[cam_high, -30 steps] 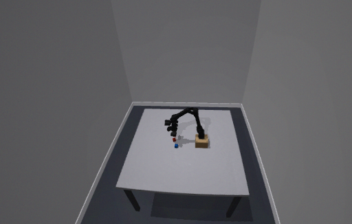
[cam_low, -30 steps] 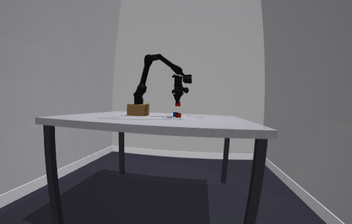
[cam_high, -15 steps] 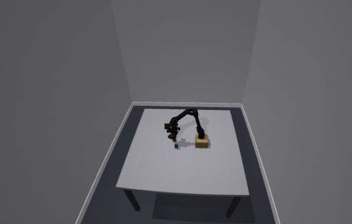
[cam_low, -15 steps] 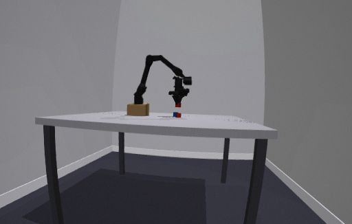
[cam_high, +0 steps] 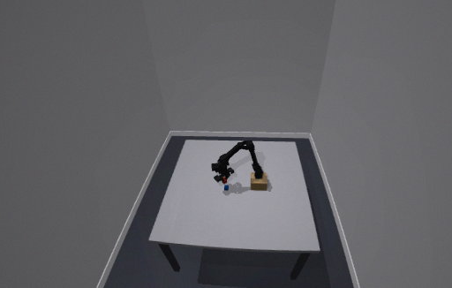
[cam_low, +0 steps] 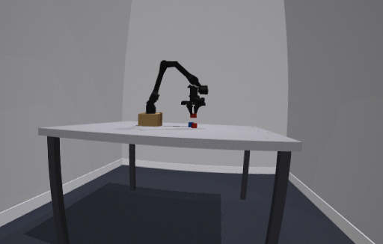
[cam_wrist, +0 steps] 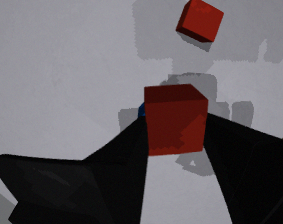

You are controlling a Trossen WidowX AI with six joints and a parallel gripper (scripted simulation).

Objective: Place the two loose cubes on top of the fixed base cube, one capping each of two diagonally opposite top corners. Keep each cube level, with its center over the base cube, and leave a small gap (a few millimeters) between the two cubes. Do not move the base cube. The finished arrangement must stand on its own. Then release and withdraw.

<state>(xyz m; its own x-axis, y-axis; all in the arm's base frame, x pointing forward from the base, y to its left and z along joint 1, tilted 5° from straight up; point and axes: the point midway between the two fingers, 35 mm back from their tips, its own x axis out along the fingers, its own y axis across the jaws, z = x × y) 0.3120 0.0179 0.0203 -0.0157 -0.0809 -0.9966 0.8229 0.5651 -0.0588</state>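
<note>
My gripper tip is 1 cm past the blue cube, 2 cm to the right of it and 7 cm above it.
</note>
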